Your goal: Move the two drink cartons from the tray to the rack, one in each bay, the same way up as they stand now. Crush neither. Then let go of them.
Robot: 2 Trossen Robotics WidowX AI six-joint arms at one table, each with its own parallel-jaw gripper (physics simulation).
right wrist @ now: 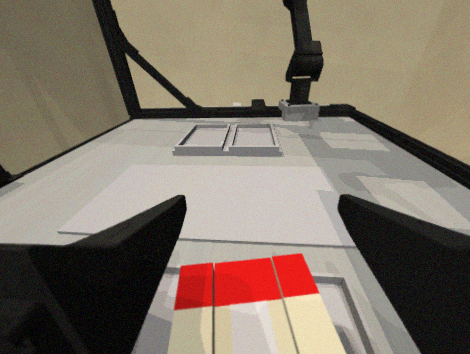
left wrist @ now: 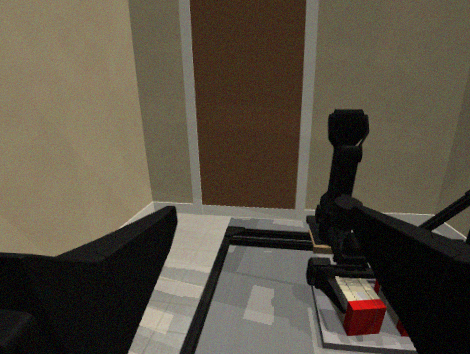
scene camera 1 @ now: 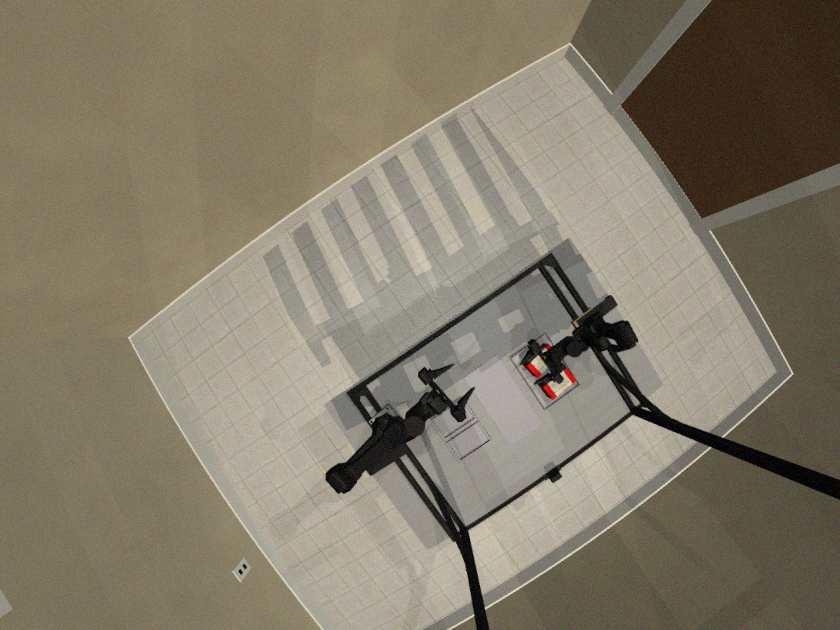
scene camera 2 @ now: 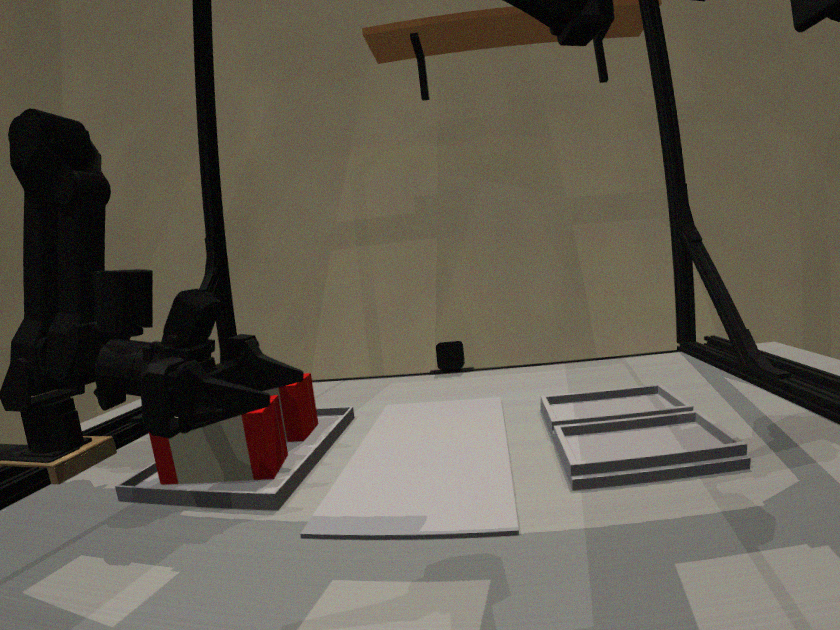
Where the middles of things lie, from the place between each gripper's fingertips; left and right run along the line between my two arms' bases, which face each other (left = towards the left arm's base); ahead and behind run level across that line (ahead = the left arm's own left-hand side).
Right now the grey tray (scene camera 2: 143,487) is 90 mm to the right of my right hand, 80 mm below it and 40 mm behind it. The rest, counted from my right hand: pale mat (scene camera 2: 436,470) (110 mm to the left, 90 mm below, 80 mm behind); rack bay (scene camera 2: 649,440) (310 mm to the left, 110 mm behind, 90 mm below).
I see the pale mat 22 cm behind my left hand, 12 cm to the right of it and 37 cm below it. The rest, counted from my left hand: rack bay: 25 cm behind, 9 cm to the left, 36 cm below; then grey tray: 19 cm behind, 32 cm to the right, 36 cm below.
